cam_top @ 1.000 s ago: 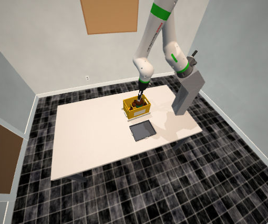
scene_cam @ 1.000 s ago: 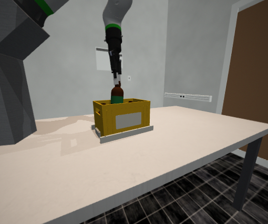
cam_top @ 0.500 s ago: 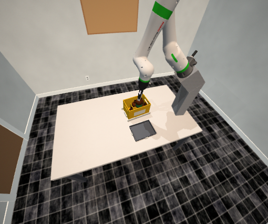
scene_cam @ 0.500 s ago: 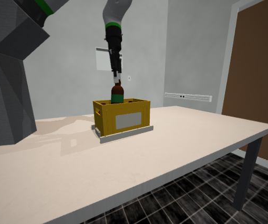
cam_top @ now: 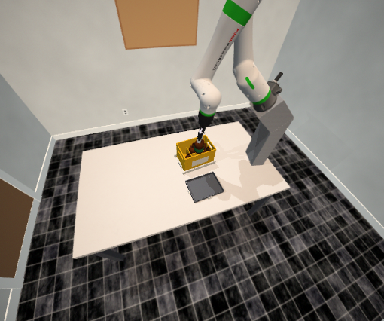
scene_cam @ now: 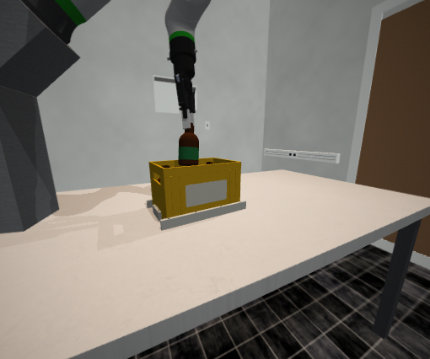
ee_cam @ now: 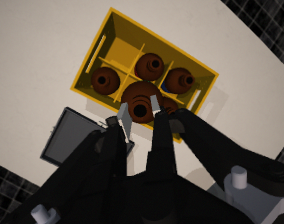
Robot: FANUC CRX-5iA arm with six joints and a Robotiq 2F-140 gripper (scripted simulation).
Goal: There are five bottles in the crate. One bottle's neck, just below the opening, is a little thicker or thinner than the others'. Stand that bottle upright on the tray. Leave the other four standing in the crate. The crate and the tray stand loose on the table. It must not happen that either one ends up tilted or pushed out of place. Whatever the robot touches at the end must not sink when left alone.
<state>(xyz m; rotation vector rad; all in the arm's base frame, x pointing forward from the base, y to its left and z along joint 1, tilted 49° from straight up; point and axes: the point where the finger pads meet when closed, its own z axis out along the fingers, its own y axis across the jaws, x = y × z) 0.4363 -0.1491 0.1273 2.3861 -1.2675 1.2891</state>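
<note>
Now: hand 10 mm past the brown bottle, 10 mm to the left of it and 80 mm above it. From my hand the other things lie so: crate (20 mm behind, 50 mm to the right, 240 mm below); then dark grey tray (100 mm ahead, 200 mm to the left, 310 mm below).
</note>
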